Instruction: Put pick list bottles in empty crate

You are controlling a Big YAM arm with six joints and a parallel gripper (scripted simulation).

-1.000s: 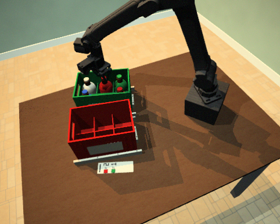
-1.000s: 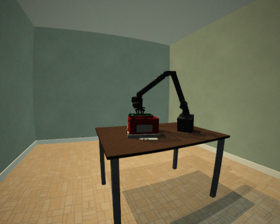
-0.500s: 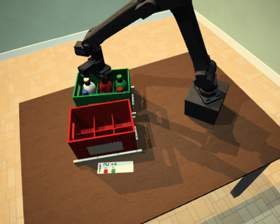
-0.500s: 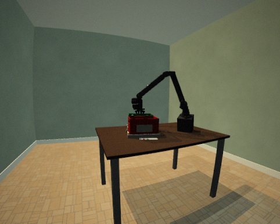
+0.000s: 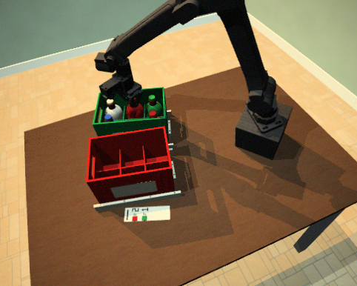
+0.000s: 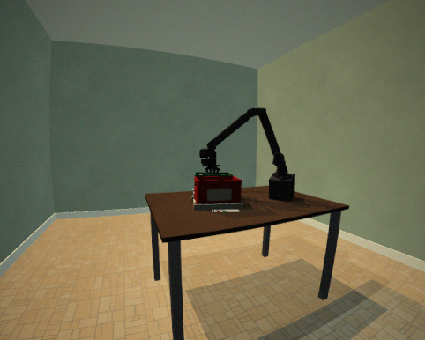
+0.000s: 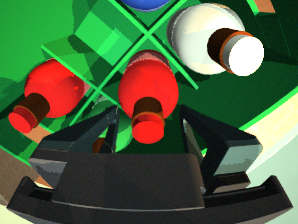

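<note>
My hand is 1 cm past the red bottle and 6 cm above it. Also, from my hand: white bottle: 8 cm ahead, 2 cm to the right, 6 cm below; green bottle: 8 cm behind, 2 cm to the left, 6 cm below; green crate: 1 cm ahead, 4 cm to the left, 6 cm below.
</note>
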